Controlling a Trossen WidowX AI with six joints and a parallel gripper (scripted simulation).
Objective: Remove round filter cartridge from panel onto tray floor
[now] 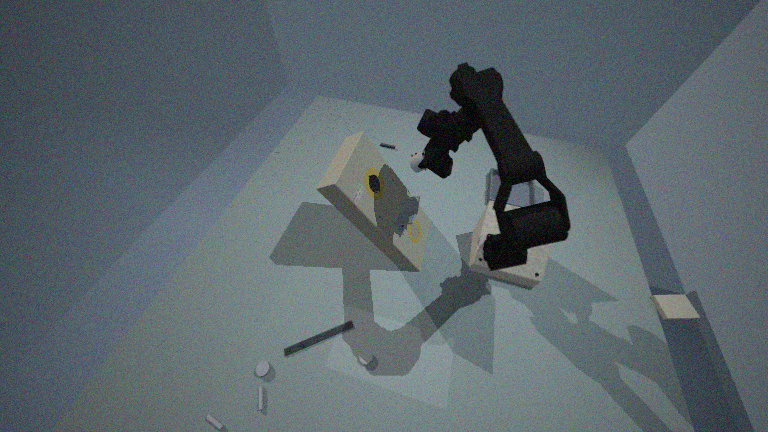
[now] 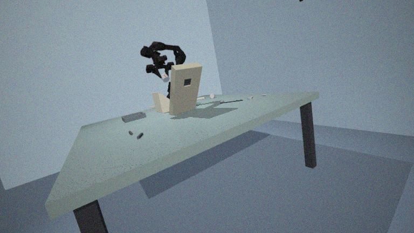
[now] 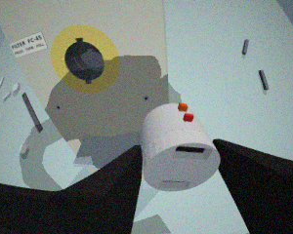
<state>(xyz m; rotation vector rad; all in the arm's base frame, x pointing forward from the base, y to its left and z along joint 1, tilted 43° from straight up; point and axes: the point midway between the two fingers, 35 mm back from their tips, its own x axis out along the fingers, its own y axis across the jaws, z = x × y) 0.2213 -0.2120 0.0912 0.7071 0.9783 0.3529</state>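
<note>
My gripper tip is 32 cm past the grey tray, 19 cm to the left of it and 25 cm above it. Round my gripper tip: beige service panel (7 cm ahead, 8 cm to the left, 11 cm below); then round filter cartridge (right at my gripper tip).
</note>
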